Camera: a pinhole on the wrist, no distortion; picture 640 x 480 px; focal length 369.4 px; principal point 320.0 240.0 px. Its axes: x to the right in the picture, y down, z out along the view. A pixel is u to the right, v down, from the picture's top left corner.
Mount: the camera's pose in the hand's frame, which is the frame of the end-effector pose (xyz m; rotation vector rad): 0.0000 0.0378 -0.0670 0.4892 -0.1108 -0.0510
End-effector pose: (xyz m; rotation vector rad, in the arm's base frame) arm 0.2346 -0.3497 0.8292 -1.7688 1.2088 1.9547
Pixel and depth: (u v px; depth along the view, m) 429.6 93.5 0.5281
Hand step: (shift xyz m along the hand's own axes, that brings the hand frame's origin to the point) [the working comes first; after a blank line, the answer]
In the camera's frame: 0.1567 -0.2094 0.5281

0.0884 -0.4047 0.3120
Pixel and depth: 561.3 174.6 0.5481
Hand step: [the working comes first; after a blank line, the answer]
In the camera's frame: 0.3580 -0.0970 0.5481

0.2884 -0.3301 0.4015
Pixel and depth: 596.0 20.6 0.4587
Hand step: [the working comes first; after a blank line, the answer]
In the camera's frame: 0.3427 -0.2724 0.4587

0.2798 -0.4420 0.2390
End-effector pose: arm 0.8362 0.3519 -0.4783 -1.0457 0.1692 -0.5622
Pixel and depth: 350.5 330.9 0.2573
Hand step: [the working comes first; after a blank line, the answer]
In the camera's frame: 0.0212 0.0633 0.2573

-0.0080 -0.0279 0.1905
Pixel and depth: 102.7 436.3 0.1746
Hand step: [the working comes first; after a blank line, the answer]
In the camera's frame: -0.1027 0.0928 0.1746

-0.1206 0.0460 0.1202
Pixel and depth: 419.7 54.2 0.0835
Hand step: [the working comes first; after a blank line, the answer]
In the camera's frame: 0.0225 -0.0420 0.0835

0.0115 -0.0398 -0.0115
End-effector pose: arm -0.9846 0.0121 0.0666 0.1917 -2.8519 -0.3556
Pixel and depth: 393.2 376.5 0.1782
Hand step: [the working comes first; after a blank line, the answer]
In the camera's frame: 0.0353 0.0658 0.1782

0.0154 0.0102 0.1236
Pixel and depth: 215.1 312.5 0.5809
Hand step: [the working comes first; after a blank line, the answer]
In the camera's frame: -0.1650 0.1140 0.5809

-0.2300 -0.1199 0.4806
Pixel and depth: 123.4 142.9 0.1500
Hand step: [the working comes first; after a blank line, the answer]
In the camera's frame: -0.0798 -0.0394 0.1500

-0.0979 -0.0608 0.0384
